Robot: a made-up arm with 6 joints.
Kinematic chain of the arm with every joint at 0, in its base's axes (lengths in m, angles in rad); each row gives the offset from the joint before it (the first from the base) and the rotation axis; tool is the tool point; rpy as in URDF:
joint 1: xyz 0 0.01 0.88 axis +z
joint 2: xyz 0 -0.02 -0.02 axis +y
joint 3: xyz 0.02 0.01 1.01 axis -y
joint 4: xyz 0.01 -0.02 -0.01 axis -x
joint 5: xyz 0.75 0 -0.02 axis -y
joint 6: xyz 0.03 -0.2 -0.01 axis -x
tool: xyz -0.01 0.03 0.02 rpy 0 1.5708 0
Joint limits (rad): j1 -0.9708..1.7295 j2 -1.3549..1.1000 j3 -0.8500..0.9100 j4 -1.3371..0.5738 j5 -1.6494..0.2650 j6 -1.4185..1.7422
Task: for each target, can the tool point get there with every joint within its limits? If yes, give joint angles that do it. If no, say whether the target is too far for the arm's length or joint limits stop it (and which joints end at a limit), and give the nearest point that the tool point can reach.
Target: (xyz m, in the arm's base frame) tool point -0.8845 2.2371 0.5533
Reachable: no: too far | nearest point -0.2400 1.6251 0.9223 | short by 0.962 m
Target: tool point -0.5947 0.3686 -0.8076
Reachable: no: joint limits stop it (at a limit: joint 1, joint 2, joint 4, joint 5, joint 6) | nearest point -0.0981 0.7384 0.5029 | short by 1.449 m
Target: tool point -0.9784 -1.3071 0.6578
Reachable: no: joint limits stop it (at a limit: joint 2, joint 3, joint 4, joint 5, joint 6) | nearest point -0.8946 -1.1943 1.6076 | short by 0.960 m
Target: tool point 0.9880 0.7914 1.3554
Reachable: yes | joints 0.7634 0.5395 0.2873 -1.0404 -0.2855 -0.4928
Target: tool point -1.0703 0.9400 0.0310
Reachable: no: joint limits stop it (at a limit: joint 1, joint 2, joint 4, joint 6) | nearest point -0.1494 1.0206 0.5007 | short by 1.037 m
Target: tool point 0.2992 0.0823 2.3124
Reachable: yes | joints 0.9322 -0.3864 0.3901 -0.1604 -0.5271 -0.1077
